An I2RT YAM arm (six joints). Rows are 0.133 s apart.
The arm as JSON. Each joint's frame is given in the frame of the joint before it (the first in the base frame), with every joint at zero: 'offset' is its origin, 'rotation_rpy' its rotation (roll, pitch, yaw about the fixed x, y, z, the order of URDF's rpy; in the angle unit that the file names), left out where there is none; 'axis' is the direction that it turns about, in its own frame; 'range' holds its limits. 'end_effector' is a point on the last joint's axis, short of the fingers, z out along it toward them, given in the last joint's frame.
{
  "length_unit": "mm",
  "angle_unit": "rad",
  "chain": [
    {
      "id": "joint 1",
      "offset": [
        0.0,
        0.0,
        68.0
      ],
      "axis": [
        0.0,
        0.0,
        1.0
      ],
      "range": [
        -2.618,
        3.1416
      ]
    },
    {
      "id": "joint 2",
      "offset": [
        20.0,
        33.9,
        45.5
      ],
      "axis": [
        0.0,
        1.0,
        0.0
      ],
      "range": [
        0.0,
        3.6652
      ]
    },
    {
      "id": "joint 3",
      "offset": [
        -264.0,
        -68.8,
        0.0
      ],
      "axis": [
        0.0,
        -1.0,
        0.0
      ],
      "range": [
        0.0,
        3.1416
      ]
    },
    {
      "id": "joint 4",
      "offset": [
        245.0,
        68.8,
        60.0
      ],
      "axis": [
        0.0,
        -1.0,
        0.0
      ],
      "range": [
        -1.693,
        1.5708
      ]
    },
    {
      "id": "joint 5",
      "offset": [
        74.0,
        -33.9,
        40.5
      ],
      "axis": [
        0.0,
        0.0,
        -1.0
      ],
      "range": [
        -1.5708,
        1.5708
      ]
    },
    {
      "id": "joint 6",
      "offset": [
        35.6,
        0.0,
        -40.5
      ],
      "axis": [
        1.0,
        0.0,
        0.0
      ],
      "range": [
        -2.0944,
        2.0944
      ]
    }
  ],
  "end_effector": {
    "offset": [
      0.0,
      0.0,
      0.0
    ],
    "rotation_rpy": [
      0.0,
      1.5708,
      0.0
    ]
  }
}
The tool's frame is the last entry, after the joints.
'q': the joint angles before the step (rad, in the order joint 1, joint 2, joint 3, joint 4, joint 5, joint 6). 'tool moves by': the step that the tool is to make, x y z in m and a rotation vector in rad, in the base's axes. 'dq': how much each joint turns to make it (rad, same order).
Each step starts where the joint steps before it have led.
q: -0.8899, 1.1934, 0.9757, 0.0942, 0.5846, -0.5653
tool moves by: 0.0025, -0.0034, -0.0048, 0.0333, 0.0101, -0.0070
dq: -0.0002, 0.0198, 0.0102, -0.0318, 0.0049, 0.0168
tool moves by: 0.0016, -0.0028, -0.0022, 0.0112, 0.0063, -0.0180
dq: 0.0000, 0.0153, 0.0074, -0.0083, 0.0173, 0.0063
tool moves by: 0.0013, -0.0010, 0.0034, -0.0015, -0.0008, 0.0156
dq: -0.0003, 0.0050, 0.0154, -0.0066, -0.0156, -0.0038
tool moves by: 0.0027, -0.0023, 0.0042, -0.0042, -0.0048, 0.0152
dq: 0.0008, 0.0125, 0.0221, -0.0025, -0.0144, -0.0017
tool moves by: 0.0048, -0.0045, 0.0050, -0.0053, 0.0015, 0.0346
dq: -0.0004, 0.0231, 0.0320, 0.0007, -0.0338, -0.0120
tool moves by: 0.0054, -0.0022, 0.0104, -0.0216, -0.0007, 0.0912
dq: 0.0002, 0.0136, 0.0386, 0.0064, -0.0882, -0.0297
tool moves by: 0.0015, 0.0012, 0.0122, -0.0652, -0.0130, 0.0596
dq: 0.0003, -0.0049, 0.0137, 0.0568, -0.0562, -0.0398
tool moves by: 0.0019, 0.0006, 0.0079, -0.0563, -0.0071, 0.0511
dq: 0.0007, 0.0002, 0.0059, 0.0547, -0.0497, -0.0334
